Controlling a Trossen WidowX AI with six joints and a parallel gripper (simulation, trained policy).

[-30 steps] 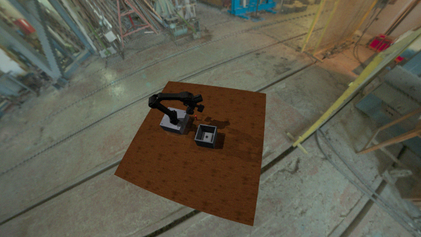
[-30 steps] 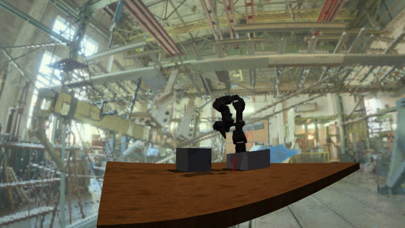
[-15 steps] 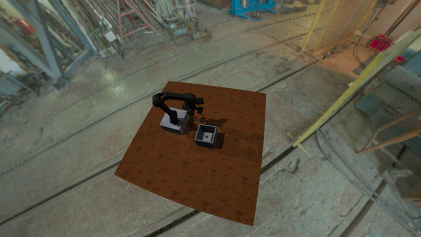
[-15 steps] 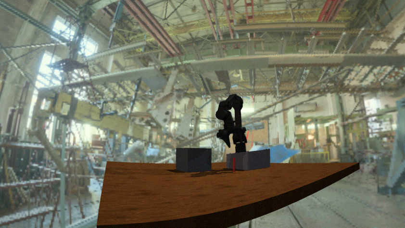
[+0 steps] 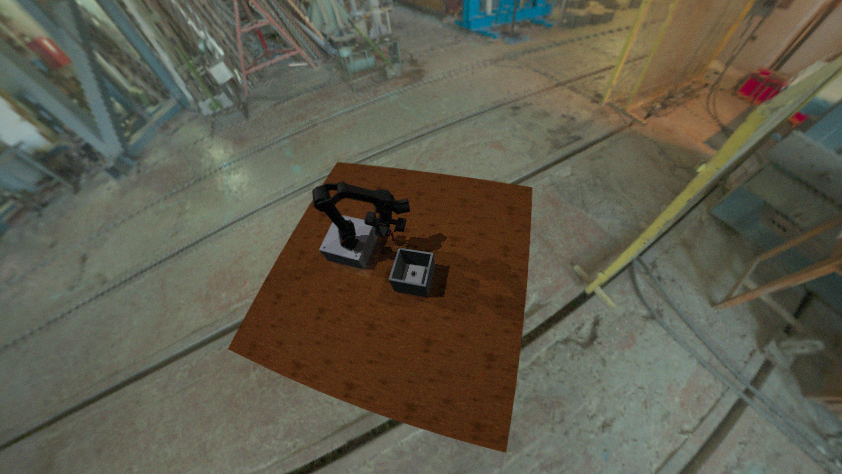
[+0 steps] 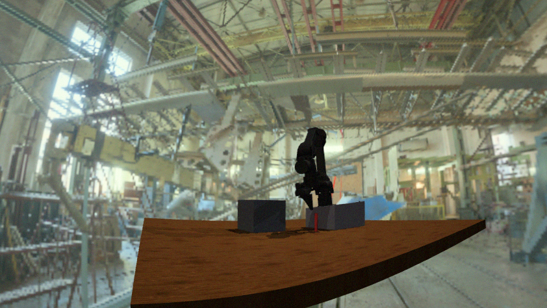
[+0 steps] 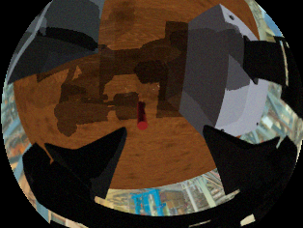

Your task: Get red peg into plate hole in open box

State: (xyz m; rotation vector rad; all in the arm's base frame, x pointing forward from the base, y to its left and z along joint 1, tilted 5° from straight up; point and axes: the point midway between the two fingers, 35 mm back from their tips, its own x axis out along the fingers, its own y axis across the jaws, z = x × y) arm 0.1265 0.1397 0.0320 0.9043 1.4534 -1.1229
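My gripper tip is 60 mm above the red peg, 20 mm short of it and 10 mm to the right of it.
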